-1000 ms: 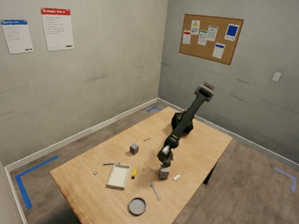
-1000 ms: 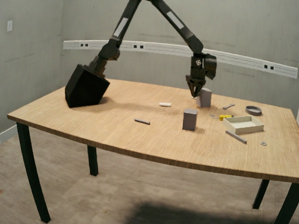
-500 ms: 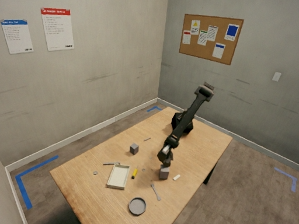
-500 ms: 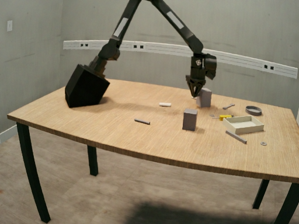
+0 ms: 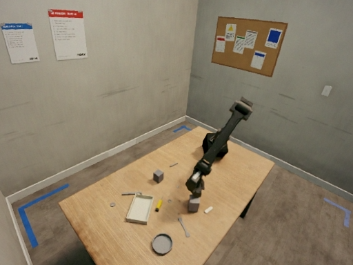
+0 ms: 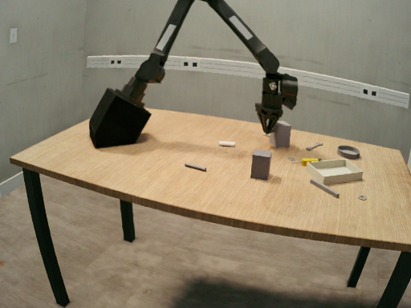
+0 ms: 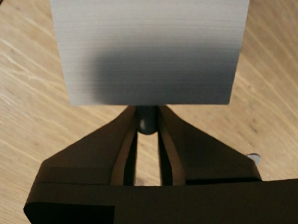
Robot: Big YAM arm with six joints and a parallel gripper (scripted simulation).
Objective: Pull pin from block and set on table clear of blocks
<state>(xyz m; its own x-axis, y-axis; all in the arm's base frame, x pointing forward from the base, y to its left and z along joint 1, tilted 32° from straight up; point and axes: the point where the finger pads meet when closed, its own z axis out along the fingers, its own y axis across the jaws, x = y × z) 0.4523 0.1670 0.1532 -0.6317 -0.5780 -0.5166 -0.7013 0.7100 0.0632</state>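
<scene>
My hand is 30 mm to the right of the short grey pin and 20 mm short of it. Also, from my hand: spanner: 170 mm ahead, 110 mm to the left, 50 mm below; white tray: 300 mm ahead, 130 mm to the right, 40 mm below; grey ring dish: 320 mm ahead, 120 mm to the left, 40 mm below.
</scene>
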